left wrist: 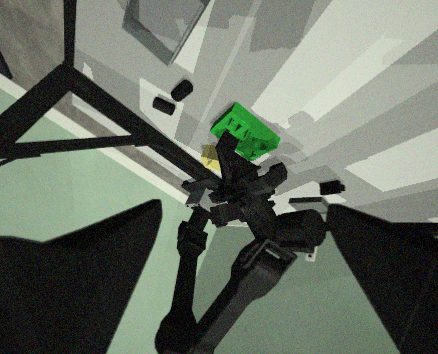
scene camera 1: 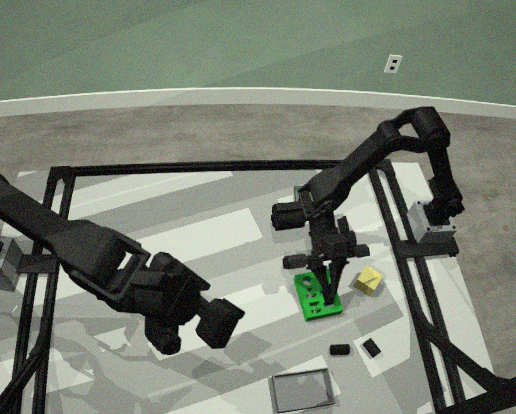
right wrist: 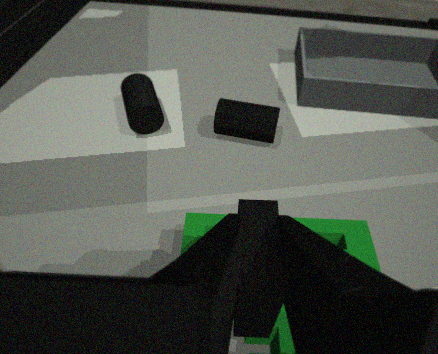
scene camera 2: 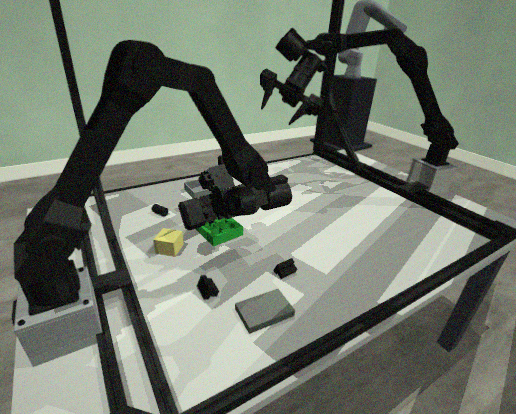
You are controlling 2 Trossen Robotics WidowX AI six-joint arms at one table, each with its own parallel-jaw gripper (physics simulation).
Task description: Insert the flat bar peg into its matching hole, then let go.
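The green board (scene camera 1: 299, 291) (scene camera 2: 227, 240) (left wrist: 237, 112) (right wrist: 358, 231) with shaped holes lies on the table. My right gripper (scene camera 1: 329, 301) (left wrist: 220, 147) (right wrist: 257, 227) points down at the board and is shut on the flat bar peg (right wrist: 258, 207), a black bar that stands out between the fingertips in the right wrist view. The fingers hide its lower end and the hole below, so I cannot tell whether it is in a hole. In scene camera 2 the right arm hides these fingertips. My left gripper (scene camera 2: 277, 115) is open and empty, high above the table.
A yellow block (scene camera 1: 369, 280) (scene camera 2: 169, 243) stands beside the board. Two black pieces (scene camera 1: 339, 349) (scene camera 1: 371, 347) lie near a grey tray (scene camera 1: 273, 395) (right wrist: 370, 95). Two other dark pieces (scene camera 2: 207, 287) (scene camera 2: 285, 268) lie near a grey slab (scene camera 2: 265, 310). A black frame (scene camera 1: 200, 167) borders the table.
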